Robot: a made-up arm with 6 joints.
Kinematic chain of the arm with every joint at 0, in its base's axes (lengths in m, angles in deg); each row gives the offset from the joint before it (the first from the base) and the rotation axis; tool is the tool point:
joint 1: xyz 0 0 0.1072 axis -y
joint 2: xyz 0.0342 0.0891 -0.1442 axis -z
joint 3: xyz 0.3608 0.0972 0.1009 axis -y
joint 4: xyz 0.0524 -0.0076 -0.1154 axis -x
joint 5: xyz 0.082 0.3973 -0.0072 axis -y
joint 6: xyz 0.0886 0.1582 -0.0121 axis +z
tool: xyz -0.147 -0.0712 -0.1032
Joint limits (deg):
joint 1: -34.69..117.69
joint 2: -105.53..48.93
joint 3: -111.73..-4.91
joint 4: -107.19..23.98
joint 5: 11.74..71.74
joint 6: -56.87..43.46
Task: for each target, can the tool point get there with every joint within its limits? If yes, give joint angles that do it. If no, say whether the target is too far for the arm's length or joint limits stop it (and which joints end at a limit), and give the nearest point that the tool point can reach.
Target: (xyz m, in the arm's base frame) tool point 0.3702 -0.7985 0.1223
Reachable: no: joint limits stop it (at a limit: joint 2, joint 4, joint 5, joint 6) | nearest point 0.6353 -0.6187 0.1331 | short by 0.321 m
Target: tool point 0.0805 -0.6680 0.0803
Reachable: no: joint limits stop it (at a limit: joint 2, joint 4, joint 5, joint 6) | nearest point 0.4745 -0.4692 -0.0514 | short by 0.461 m
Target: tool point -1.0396 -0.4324 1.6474
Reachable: no: too far | nearest point -0.4829 -0.1728 0.9207 | short by 0.952 m
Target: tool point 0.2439 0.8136 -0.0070
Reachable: yes | joints 98.27 -48.38 -88.21 -31.89 53.61 -19.58
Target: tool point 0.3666 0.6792 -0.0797
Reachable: yes | joints 91.02 -50.70 -32.02 5.75 22.57 3.24
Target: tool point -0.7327 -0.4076 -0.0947
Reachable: no: joint limits stop it (at a limit: joint 2, joint 4, joint 5, joint 6) | nearest point -0.5726 -0.1942 -0.0506 | short by 0.270 m
